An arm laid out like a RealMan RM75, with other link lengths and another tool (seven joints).
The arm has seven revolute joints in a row. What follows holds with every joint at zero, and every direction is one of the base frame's. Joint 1 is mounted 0.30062 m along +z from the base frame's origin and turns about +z. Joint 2 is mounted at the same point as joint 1 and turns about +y. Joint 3 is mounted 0.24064 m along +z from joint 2 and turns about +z. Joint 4 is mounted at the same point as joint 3 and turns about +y. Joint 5 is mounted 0.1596 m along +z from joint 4 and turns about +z. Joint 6 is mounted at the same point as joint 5 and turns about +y. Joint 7 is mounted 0.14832 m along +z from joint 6 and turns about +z. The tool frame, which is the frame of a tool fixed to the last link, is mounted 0.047 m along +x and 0.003 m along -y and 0.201 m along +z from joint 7; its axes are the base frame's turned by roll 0.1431, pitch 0 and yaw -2.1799 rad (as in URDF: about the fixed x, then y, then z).
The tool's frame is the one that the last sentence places.
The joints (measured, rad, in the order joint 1, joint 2, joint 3, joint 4, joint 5, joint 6, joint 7), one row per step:
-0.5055 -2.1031 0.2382 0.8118 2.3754 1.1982 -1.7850
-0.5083 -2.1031 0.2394 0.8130 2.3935 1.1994 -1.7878
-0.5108 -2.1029 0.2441 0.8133 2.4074 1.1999 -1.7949
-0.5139 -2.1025 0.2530 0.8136 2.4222 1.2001 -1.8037
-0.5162 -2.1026 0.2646 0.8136 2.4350 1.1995 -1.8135
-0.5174 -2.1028 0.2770 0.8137 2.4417 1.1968 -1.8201
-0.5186 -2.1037 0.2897 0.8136 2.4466 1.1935 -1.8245
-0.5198 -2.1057 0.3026 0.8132 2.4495 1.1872 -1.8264
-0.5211 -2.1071 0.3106 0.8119 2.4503 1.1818 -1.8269
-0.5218 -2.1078 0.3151 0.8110 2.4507 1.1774 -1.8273
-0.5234 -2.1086 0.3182 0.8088 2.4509 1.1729 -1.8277
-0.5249 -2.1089 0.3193 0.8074 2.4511 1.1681 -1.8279
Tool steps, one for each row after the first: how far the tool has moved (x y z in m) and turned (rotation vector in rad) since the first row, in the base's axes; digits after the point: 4 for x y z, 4 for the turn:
-0.0020 -0.0020 -0.0036 -0.0142 0.0098 0.0023
-0.0033 -0.0037 -0.0071 -0.0272 0.0153 0.0056
-0.0042 -0.0054 -0.0115 -0.0433 0.0226 0.0077
-0.0050 -0.0073 -0.0161 -0.0597 0.0290 0.0099
-0.0053 -0.0084 -0.0194 -0.0710 0.0356 0.0100
-0.0051 -0.0093 -0.0227 -0.0815 0.0425 0.0083
-0.0048 -0.0097 -0.0258 -0.0898 0.0505 0.0054
-0.0044 -0.0095 -0.0277 -0.0939 0.0553 0.0031
-0.0045 -0.0093 -0.0284 -0.0953 0.0586 0.0026
-0.0043 -0.0088 -0.0294 -0.0962 0.0602 0.0021
-0.0045 -0.0080 -0.0293 -0.0948 0.0622 0.0027

